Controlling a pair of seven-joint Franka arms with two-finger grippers.
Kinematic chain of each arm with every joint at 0, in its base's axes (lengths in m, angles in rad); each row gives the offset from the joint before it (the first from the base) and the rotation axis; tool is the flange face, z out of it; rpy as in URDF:
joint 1: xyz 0 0 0.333 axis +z
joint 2: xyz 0 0 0 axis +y
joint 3: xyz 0 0 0.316 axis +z
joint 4: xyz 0.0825 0 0 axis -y
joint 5: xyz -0.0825 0 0.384 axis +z
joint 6: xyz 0 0 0 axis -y
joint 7: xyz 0.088 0 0 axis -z
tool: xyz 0 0 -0.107 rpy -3.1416 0 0
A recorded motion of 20 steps. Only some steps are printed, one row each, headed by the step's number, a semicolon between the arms.
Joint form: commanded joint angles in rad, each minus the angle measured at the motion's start. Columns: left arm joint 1, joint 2, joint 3, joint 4, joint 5, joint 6, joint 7; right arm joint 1, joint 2, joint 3, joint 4, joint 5, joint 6, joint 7.
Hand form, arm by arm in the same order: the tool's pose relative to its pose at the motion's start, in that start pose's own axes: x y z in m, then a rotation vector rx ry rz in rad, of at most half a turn. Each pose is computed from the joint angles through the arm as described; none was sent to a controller.
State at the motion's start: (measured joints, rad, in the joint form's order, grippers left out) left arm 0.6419 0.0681 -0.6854 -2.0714 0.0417 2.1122 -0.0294; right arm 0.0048 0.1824 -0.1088 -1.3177 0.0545 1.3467 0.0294
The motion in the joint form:
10: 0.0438 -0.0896 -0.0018 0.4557 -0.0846 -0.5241 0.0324; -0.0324 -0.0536 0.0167 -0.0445 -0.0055 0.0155 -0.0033
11: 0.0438 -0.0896 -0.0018 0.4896 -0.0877 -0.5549 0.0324; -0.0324 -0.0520 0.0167 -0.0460 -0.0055 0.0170 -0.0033
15: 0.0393 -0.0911 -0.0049 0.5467 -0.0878 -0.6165 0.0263; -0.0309 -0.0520 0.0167 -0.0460 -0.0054 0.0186 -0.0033
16: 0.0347 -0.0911 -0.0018 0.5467 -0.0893 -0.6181 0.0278; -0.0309 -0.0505 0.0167 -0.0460 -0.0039 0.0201 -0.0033
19: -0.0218 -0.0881 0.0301 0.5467 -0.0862 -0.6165 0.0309; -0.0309 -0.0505 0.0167 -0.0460 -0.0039 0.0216 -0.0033
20: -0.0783 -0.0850 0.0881 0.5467 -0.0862 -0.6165 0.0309; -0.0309 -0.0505 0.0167 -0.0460 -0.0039 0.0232 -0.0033
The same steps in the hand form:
10: -0.0081 -0.0077 -0.2095 -0.0224 0.0013 -0.0314; -0.0153 0.0124 -0.0101 0.0054 0.0246 0.0129
11: -0.0105 -0.0069 -0.2228 -0.0254 0.0044 -0.0300; -0.0145 0.0124 -0.0087 0.0052 0.0230 0.0130
15: -0.0170 -0.0015 -0.2447 -0.0244 0.0008 -0.0258; -0.0143 0.0115 -0.0089 0.0051 0.0245 0.0115
16: -0.0172 -0.0006 -0.2446 -0.0259 -0.0008 -0.0226; -0.0136 0.0113 -0.0082 0.0065 0.0245 0.0113
19: -0.0165 0.0116 -0.2436 -0.0249 -0.0015 0.0048; -0.0134 0.0113 -0.0083 0.0065 0.0260 0.0113
20: -0.0159 0.0100 -0.2426 -0.0276 -0.0034 0.0033; -0.0133 0.0113 -0.0085 0.0065 0.0276 0.0113

